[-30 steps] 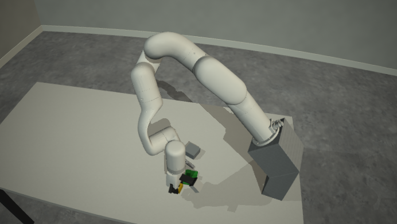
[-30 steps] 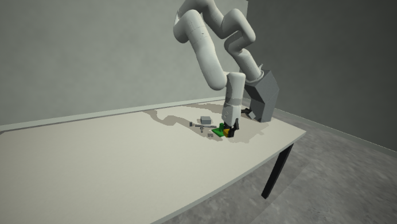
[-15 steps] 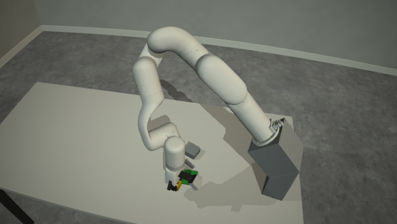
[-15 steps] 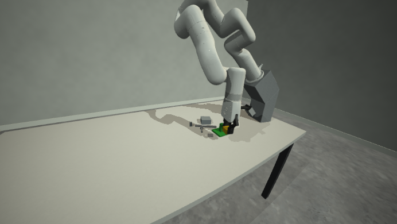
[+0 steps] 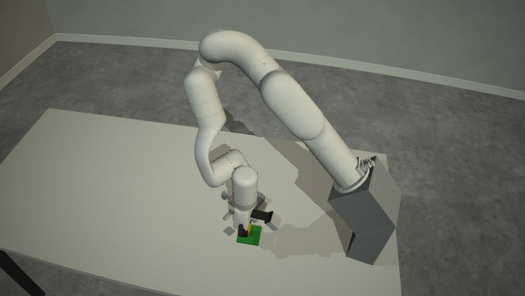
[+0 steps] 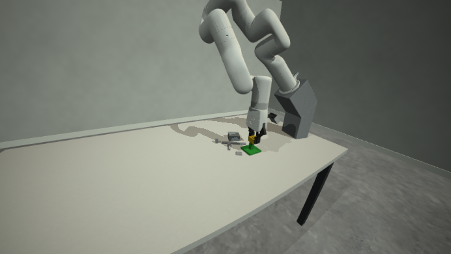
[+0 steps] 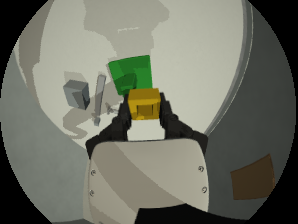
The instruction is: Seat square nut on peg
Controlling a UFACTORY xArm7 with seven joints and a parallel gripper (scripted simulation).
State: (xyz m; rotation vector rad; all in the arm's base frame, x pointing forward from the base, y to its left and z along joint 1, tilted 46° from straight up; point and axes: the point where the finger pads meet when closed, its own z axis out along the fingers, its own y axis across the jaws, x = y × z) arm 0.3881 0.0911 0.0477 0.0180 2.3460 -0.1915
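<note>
My gripper is now 9 cm above the small flat piece, 6 cm short of it and 3 cm to the left of it. Round my hand: grey block 18 cm to the right, 7 cm below; then thin grey bar 13 cm to the right, 8 cm below, 3 cm ahead; then small bolt 10 cm to the right, 8 cm below, 8 cm ahead.
</note>
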